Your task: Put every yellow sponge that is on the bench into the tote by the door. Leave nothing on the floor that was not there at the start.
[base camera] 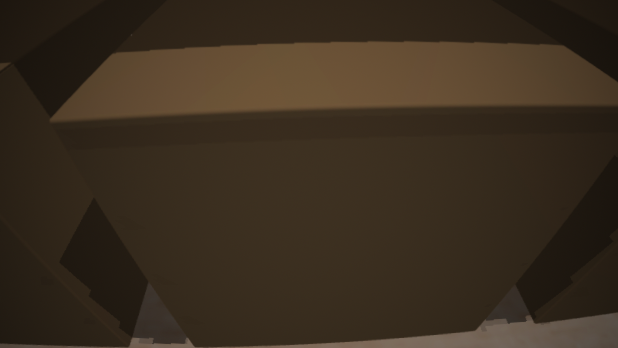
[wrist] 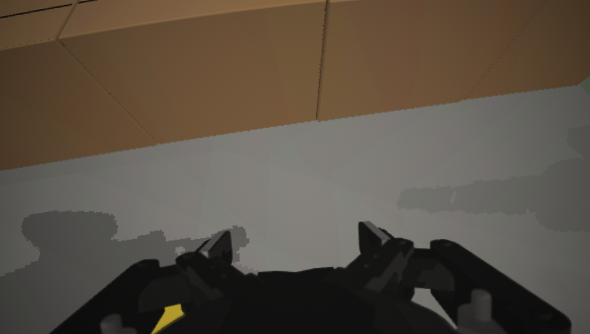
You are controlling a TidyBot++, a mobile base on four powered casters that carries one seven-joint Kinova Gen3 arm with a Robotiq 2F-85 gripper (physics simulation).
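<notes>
A small piece of a yellow sponge point(wrist: 170, 316) shows in the wrist view at the lower left, through a gap in the left side of the gripper. The rest of it is hidden behind the gripper. My gripper point(wrist: 295, 240) is open, with its fingers wide apart and grey surface showing between them. The grey bench top point(wrist: 300, 170) lies below the gripper. The gripper does not show in the base camera view. The tote does not show in either view.
A row of brown wooden panels point(wrist: 225, 75) runs along the far edge of the grey top. In the base camera view a large brown cabinet block point(base camera: 310, 210) stands close in front, with a lighter ledge point(base camera: 320, 75) on top. Darker panels stand on both sides, with pale floor point(base camera: 575, 332) below.
</notes>
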